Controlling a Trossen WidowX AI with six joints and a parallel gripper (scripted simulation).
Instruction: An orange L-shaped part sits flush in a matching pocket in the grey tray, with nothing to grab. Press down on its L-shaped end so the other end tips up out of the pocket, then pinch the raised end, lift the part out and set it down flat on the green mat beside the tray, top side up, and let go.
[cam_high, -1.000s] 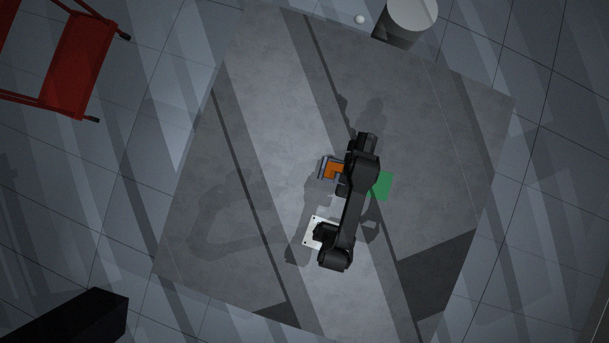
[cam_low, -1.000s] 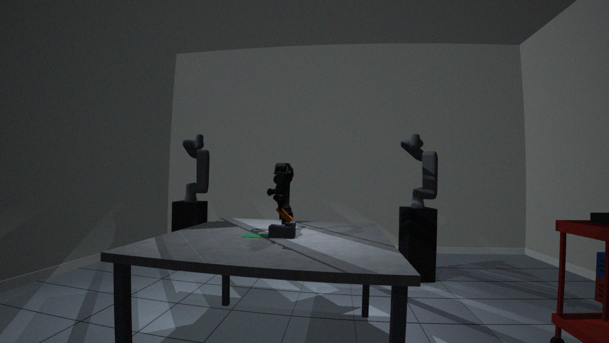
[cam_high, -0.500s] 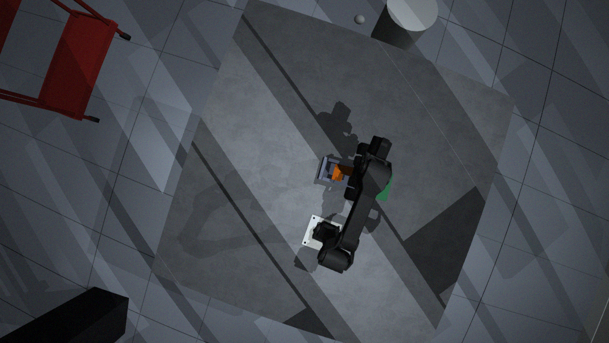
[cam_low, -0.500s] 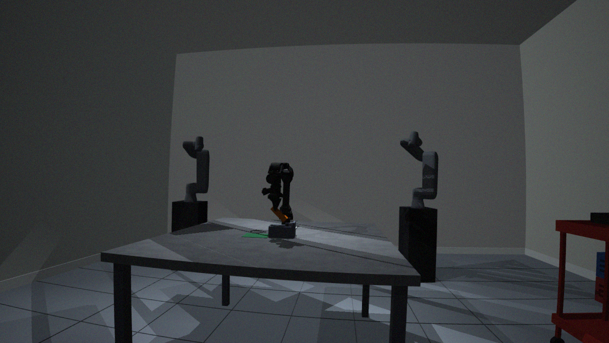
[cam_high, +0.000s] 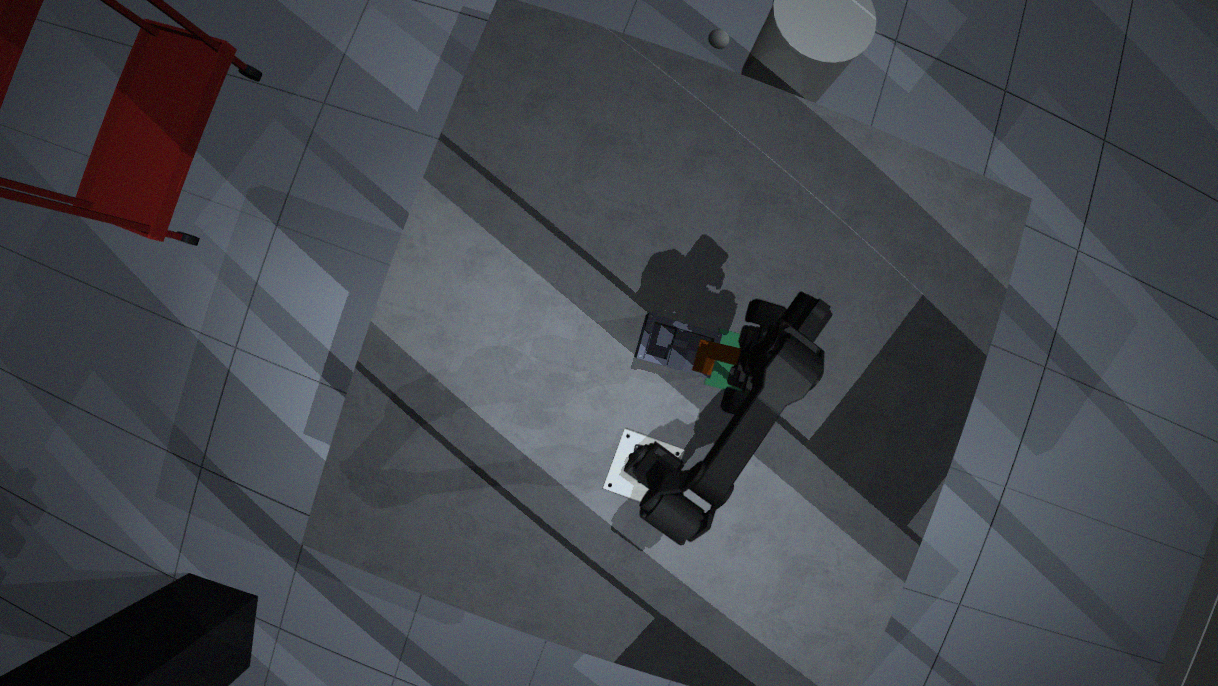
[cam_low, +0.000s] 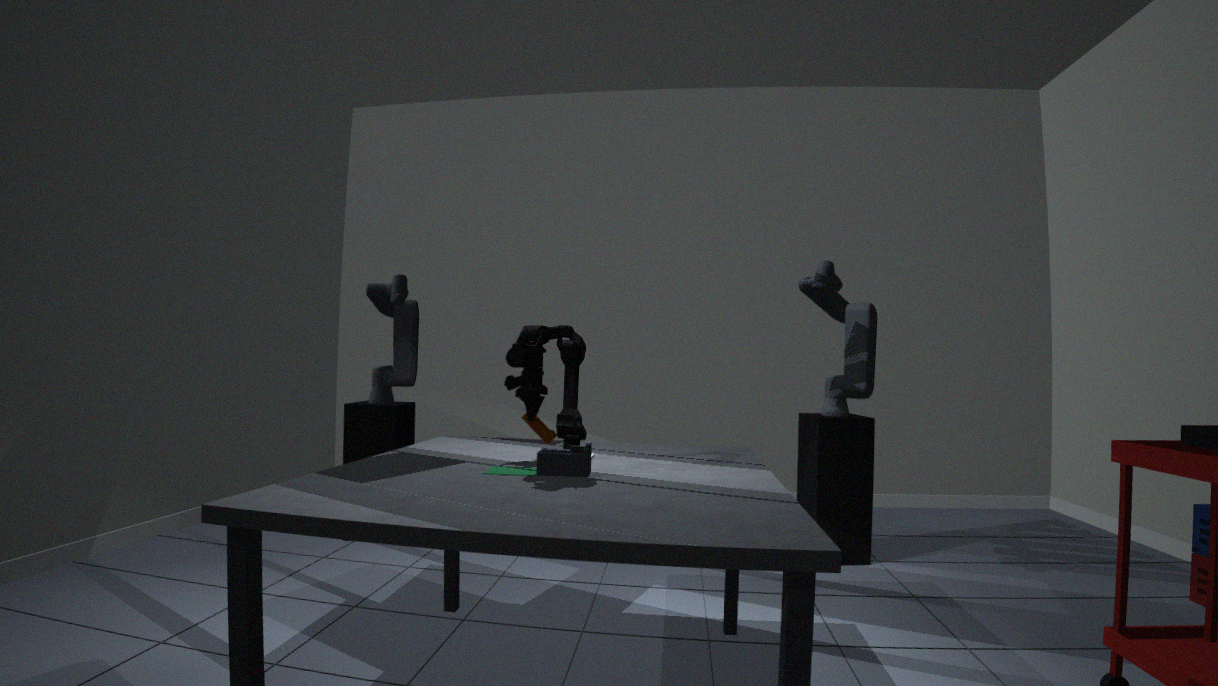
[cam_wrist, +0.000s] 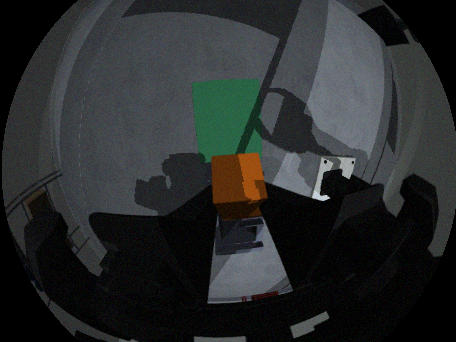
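Now: the mat 10 mm behind my gripper tip, 50 mm to the right of it and 170 mm below it. Round my gripper tip: orange L-shaped part (10 mm behind, 30 mm to the left, 30 mm below).
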